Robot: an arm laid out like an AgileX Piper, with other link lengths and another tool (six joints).
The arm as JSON. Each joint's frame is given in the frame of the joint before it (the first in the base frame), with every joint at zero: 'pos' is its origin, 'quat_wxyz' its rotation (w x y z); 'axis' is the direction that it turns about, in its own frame. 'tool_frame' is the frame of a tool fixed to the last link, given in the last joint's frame.
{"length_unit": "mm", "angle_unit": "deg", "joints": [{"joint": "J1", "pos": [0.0, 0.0, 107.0], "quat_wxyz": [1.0, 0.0, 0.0, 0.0], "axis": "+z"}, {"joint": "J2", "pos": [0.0, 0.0, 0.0], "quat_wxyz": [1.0, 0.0, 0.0, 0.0], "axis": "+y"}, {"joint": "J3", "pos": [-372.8, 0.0, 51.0], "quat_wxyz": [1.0, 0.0, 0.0, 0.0], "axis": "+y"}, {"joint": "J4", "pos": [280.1, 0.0, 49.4], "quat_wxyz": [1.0, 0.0, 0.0, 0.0], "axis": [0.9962, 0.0, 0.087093]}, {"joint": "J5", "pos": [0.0, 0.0, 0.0], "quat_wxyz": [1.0, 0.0, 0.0, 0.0], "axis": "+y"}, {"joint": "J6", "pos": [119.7, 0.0, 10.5], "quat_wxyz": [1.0, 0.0, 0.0, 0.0], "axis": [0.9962, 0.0, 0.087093]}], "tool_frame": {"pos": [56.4, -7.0, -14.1], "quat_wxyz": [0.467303, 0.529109, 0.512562, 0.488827]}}
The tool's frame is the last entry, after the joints.
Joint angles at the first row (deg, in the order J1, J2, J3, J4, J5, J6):
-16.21, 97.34, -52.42, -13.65, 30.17, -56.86
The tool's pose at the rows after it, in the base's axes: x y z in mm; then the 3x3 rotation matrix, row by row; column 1 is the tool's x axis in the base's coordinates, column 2 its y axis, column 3 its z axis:
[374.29 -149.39 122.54], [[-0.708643 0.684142 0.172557], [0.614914 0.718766 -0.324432], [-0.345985 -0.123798 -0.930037]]
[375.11 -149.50 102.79], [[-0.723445 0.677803 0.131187], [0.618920 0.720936 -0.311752], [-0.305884 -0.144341 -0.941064]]
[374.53 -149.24 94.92], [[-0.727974 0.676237 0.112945], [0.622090 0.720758 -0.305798], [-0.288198 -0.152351 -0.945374]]
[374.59 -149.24 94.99], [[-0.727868 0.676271 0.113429], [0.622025 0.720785 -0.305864], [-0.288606 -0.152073 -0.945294]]
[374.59 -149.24 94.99], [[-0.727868 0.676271 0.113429], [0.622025 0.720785 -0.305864], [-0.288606 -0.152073 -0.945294]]
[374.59 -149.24 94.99], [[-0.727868 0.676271 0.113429], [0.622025 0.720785 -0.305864], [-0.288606 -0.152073 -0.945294]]
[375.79 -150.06 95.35], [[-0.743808 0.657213 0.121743], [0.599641 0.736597 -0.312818], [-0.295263 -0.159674 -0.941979]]
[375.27 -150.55 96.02], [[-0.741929 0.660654 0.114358], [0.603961 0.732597 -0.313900], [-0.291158 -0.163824 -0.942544]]
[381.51 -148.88 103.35], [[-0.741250 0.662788 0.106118], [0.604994 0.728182 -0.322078], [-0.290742 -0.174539 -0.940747]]
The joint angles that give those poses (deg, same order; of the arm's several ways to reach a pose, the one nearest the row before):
-16.21, 101.19, -52.42, -13.55, 27.44, -56.86
-16.21, 104.03, -52.42, -13.55, 27.26, -56.86
-16.21, 105.10, -52.35, -13.48, 27.26, -56.81
-16.21, 105.09, -52.35, -13.48, 27.24, -56.81
-16.21, 105.09, -52.35, -13.48, 27.24, -56.81
-16.21, 105.09, -52.35, -13.48, 27.24, -56.81
-16.21, 105.09, -52.30, -13.99, 26.87, -57.93
-16.21, 105.09, -52.53, -14.15, 27.48, -57.55
-15.39, 105.11, -54.49, -14.78, 29.91, -56.37

